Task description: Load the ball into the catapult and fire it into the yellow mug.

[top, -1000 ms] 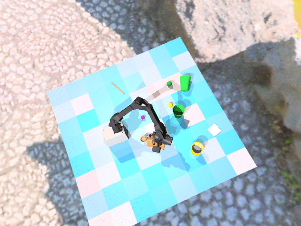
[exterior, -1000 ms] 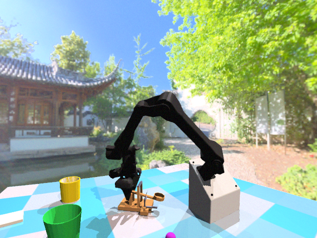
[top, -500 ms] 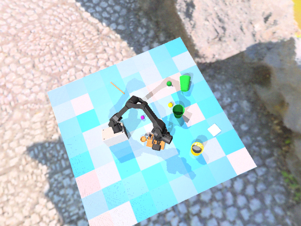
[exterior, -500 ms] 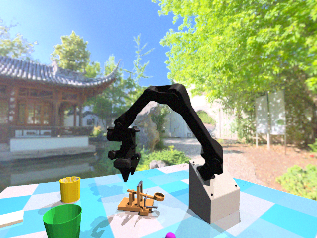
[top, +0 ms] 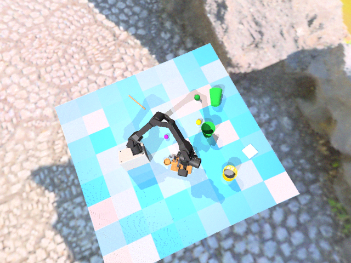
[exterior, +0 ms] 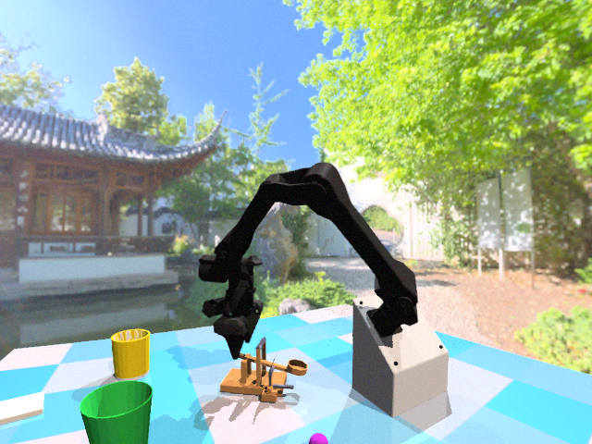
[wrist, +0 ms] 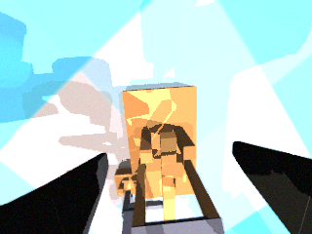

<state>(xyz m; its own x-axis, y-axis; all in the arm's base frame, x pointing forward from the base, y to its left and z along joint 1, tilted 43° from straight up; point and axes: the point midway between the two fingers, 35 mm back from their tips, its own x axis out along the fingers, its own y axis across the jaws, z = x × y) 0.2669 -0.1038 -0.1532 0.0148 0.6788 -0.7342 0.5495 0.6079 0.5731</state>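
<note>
My gripper tip is now 5 cm past the magenta ball, 26 cm to the right of it and 7 cm above it. Round my gripper tip: yellow ball (21 cm ahead, 27 cm to the left, 6 cm below); then wooden catapult (5 cm behind, 5 cm to the left, 3 cm below); then yellow mug (25 cm ahead, 15 cm to the right, 5 cm below).
</note>
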